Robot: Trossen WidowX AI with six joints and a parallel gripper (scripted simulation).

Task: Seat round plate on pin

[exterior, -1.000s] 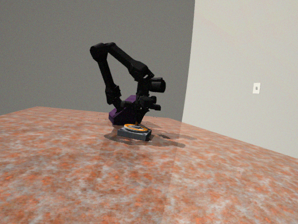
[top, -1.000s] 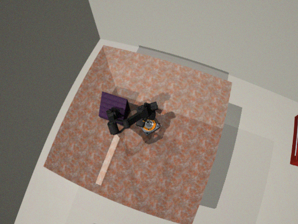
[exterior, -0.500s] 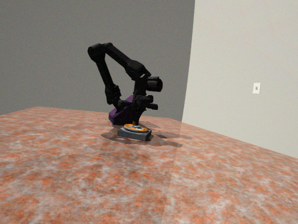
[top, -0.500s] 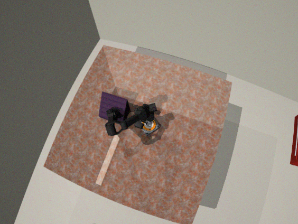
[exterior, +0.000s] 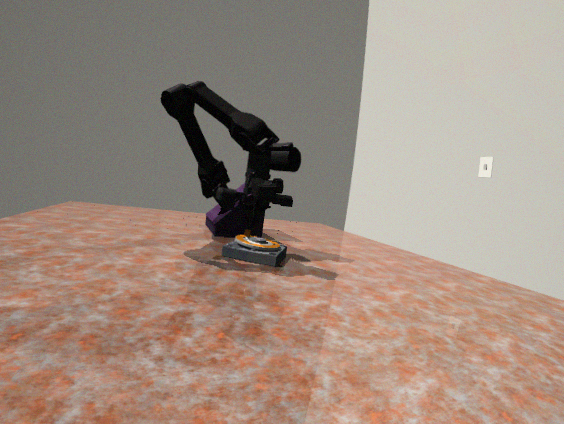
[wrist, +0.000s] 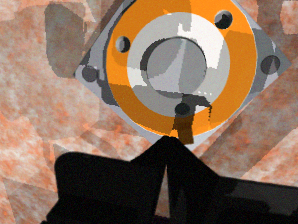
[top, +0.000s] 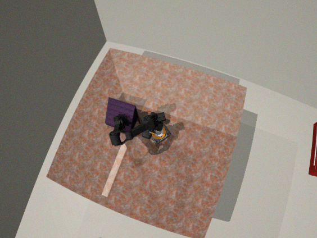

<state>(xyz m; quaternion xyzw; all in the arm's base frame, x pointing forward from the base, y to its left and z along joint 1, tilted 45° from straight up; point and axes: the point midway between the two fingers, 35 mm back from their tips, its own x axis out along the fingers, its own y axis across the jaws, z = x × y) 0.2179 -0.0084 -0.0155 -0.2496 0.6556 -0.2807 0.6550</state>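
The grey square base lies 50 mm ahead of my gripper tip and 20 mm below it.
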